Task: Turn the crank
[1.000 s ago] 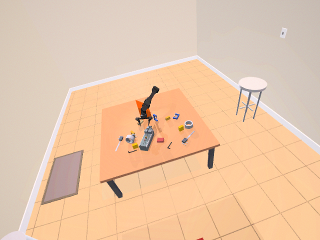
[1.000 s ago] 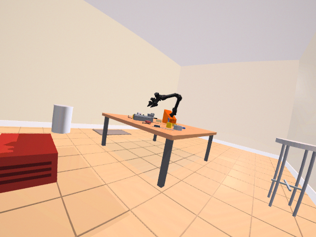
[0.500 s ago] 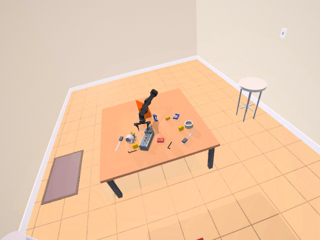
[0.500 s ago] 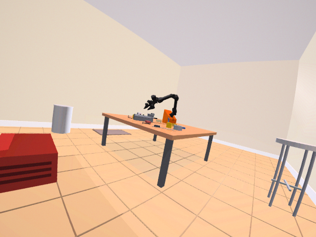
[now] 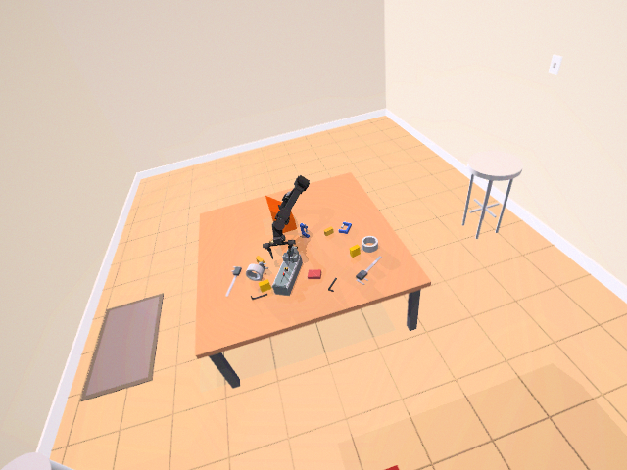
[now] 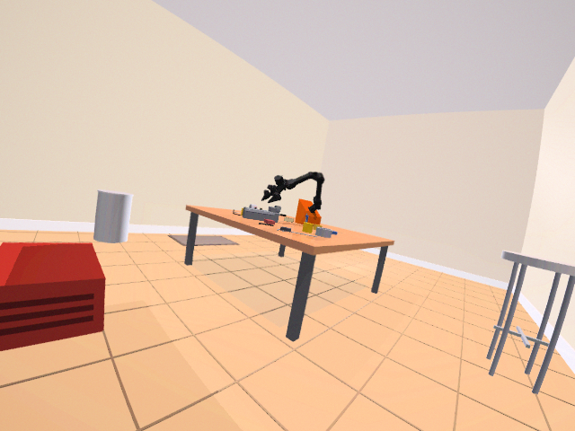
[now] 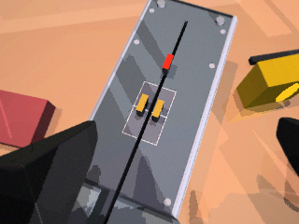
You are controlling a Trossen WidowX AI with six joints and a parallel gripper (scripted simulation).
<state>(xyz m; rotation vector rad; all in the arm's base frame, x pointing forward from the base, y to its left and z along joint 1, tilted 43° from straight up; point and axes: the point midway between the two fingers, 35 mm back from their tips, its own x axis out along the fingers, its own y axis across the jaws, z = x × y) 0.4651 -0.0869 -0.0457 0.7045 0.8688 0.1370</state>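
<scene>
My gripper tip is now 130 mm past the dark crank handle, 100 mm to the right of it and 80 mm above it. Also, from my gripper tip: red pointer (70 mm ahead, 10 mm to the right, 60 mm below); red block (70 mm ahead, 160 mm to the left, 130 mm below).
</scene>
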